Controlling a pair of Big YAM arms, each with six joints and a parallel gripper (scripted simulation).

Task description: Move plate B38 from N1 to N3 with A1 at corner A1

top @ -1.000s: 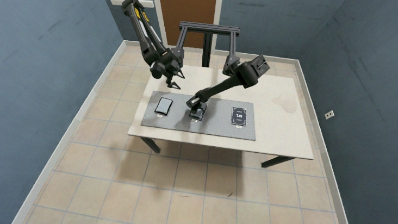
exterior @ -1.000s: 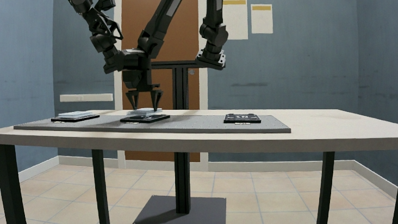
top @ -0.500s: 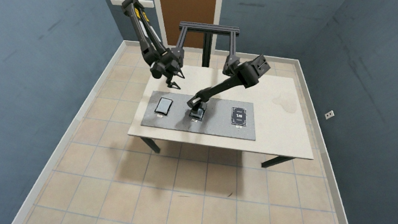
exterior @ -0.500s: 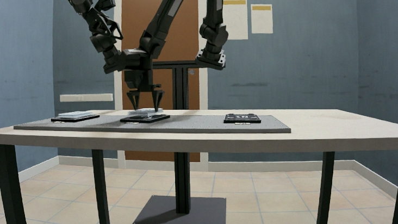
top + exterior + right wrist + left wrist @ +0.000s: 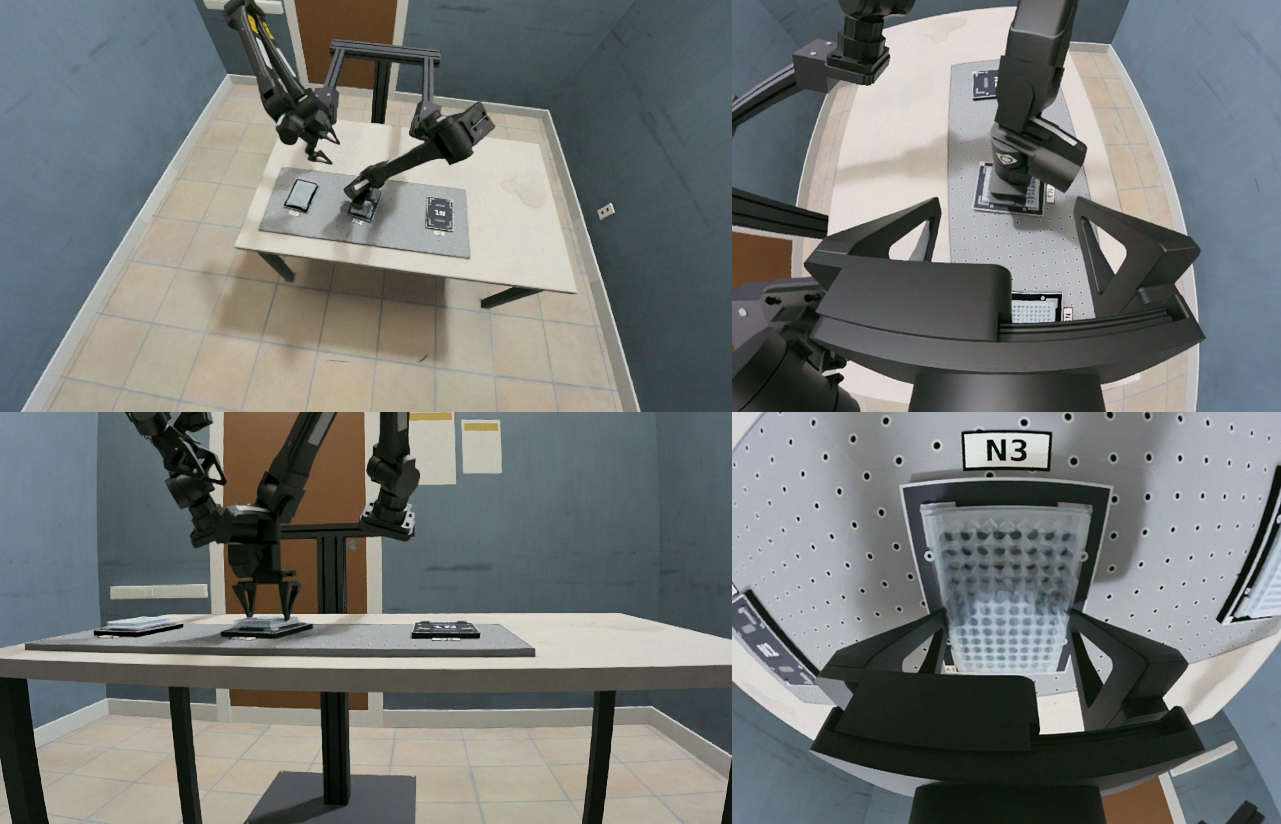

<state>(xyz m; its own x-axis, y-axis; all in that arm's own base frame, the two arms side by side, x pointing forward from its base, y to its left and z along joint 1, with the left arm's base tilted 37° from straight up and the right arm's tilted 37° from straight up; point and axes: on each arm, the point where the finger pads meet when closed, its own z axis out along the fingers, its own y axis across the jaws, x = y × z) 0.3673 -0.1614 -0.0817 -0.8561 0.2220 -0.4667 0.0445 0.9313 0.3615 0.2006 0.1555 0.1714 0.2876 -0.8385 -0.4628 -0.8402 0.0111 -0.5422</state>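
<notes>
Now: the nest N3 30 mm below my left hand. From my left hand the other things lie so: a1 mark: 70 mm to the left, 60 mm behind, 20 mm below; then perforated deck: 40 mm below, 20 mm to the left, 20 mm ahead; then nest N2: 300 mm to the right, 30 mm below, 10 mm ahead.
</notes>
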